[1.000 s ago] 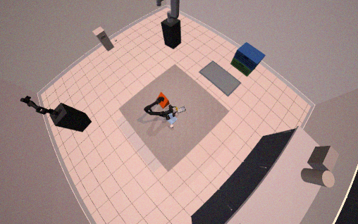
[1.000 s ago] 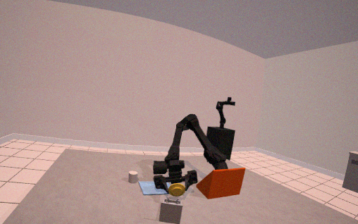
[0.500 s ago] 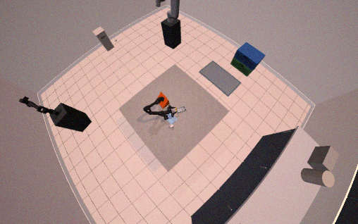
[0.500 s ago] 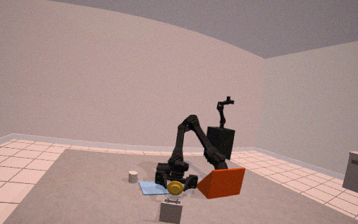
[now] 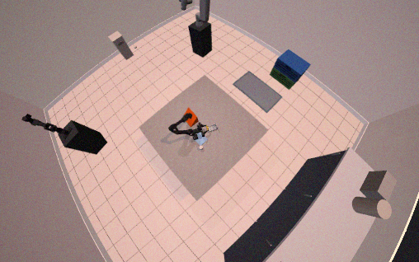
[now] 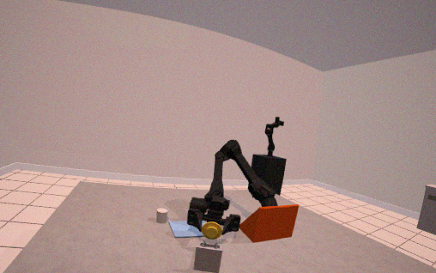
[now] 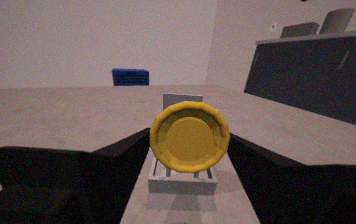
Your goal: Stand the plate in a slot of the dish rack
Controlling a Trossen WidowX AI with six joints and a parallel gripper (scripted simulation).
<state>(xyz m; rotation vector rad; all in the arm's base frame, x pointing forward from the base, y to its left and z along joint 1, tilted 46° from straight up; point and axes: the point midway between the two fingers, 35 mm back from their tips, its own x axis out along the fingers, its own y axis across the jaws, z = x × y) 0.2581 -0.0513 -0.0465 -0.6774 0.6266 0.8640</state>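
Now: gripper tip 5 cm to the right of the dish rack, 5 cm above it and 3 cm short of it. Round my gripper tip: light blue sheet: 16 cm to the right, 7 cm below; blue spoon: 17 cm to the right, 12 cm behind, 7 cm below; yellow plate: 1 cm to the right.
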